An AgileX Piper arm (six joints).
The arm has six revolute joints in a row. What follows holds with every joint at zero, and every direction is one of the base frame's. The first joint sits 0.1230 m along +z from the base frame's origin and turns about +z. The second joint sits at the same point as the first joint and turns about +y. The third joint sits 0.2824 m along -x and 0.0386 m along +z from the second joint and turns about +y. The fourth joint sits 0.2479 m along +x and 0.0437 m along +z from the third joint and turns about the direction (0.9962, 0, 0.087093). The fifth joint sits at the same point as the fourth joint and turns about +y. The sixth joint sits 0.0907 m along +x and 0.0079 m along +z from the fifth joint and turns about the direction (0.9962, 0, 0.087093). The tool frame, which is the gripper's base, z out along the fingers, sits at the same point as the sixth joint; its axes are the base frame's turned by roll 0.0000, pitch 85.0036 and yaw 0.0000 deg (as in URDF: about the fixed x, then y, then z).
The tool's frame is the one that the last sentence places.
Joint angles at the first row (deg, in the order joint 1, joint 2, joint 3, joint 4, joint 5, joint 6):
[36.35 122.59 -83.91 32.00 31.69 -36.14]
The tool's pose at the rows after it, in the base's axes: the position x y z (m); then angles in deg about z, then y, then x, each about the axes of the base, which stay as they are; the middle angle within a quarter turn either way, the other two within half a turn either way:
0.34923 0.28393 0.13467 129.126 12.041 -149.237
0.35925 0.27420 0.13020 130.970 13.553 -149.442
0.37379 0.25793 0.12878 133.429 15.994 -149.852
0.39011 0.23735 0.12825 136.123 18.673 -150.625
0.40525 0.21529 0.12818 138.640 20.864 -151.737
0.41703 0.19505 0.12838 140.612 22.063 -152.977
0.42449 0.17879 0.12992 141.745 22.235 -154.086
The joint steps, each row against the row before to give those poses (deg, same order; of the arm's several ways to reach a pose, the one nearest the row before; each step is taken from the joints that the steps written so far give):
[-0.53 1.15 0.00 1.64 -0.91 -1.09]
[-1.67 0.67 -0.01 0.59 -1.22 -0.31]
[-2.62 0.35 -0.14 0.17 -1.31 -0.02]
[-3.15 0.31 -0.32 -0.16 -1.11 -0.01]
[-3.24 0.31 -0.50 -0.53 -0.45 0.00]
[-2.88 0.28 -0.64 -0.86 0.45 0.00]
[-2.26 0.03 -0.63 -1.13 1.35 -0.02]

